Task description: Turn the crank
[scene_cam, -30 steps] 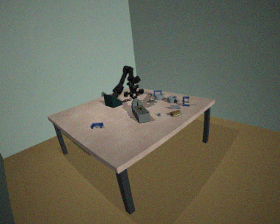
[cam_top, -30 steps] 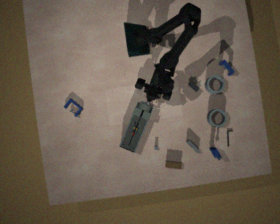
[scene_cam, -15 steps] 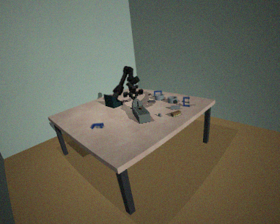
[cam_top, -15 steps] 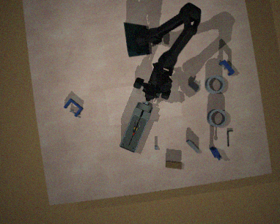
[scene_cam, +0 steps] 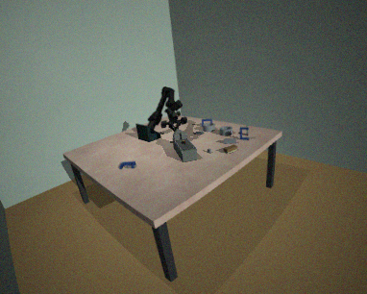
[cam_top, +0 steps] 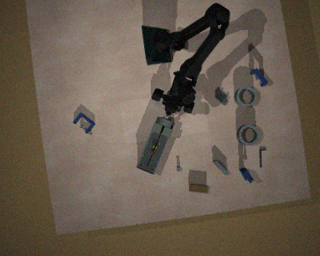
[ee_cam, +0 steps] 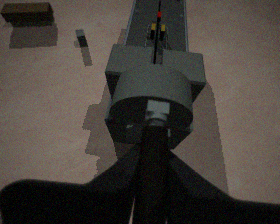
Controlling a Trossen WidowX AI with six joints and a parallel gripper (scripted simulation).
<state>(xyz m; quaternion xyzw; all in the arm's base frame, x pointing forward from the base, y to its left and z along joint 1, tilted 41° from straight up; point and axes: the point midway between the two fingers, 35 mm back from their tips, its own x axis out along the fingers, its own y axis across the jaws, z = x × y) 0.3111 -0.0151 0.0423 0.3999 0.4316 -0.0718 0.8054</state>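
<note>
The dark handle is 20 mm behind my gripper tip, 20 mm above it and 10 mm to the left of it. The rest, counted from my gripper tip: small grey cube: 270 mm ahead, 80 mm below, 20 mm to the left; red pointer: 170 mm ahead, 90 mm to the right, 10 mm below; grey bar: 290 mm ahead, 230 mm to the left, 80 mm below.
</note>
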